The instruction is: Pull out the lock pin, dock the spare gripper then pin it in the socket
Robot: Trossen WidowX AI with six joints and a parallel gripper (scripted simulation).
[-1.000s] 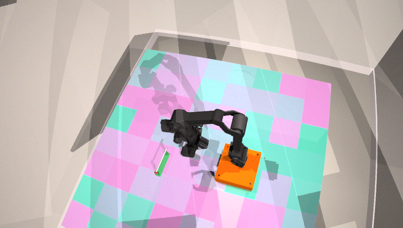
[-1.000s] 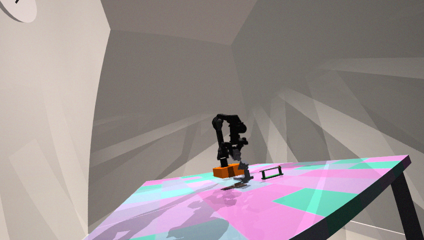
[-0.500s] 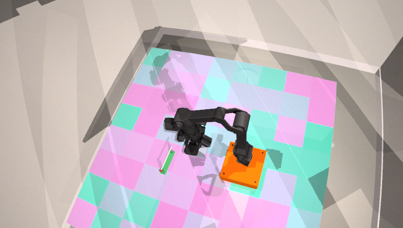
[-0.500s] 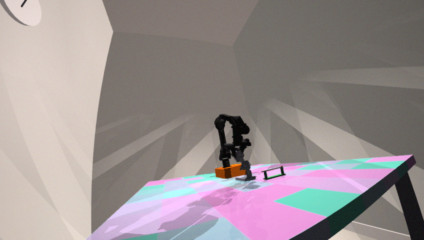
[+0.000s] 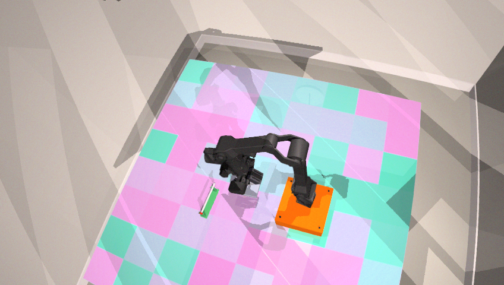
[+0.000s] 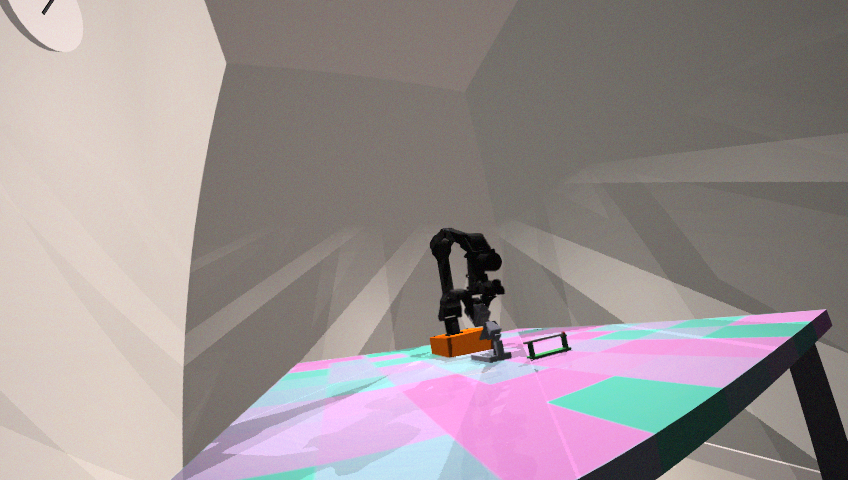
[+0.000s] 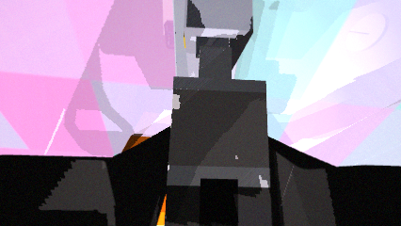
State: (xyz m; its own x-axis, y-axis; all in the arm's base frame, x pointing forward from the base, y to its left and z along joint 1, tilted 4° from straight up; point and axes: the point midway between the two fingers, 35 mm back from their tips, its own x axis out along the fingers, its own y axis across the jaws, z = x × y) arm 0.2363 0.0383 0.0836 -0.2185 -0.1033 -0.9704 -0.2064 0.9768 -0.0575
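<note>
Right now the green rack is 15 cm ahead of my gripper tip, 14 cm to the left of it and 10 cm below it. Round my gripper tip: grey mount 7 cm below, 5 cm ahead, 1 cm to the left; then spare gripper 1 cm ahead, 1 cm above.
</note>
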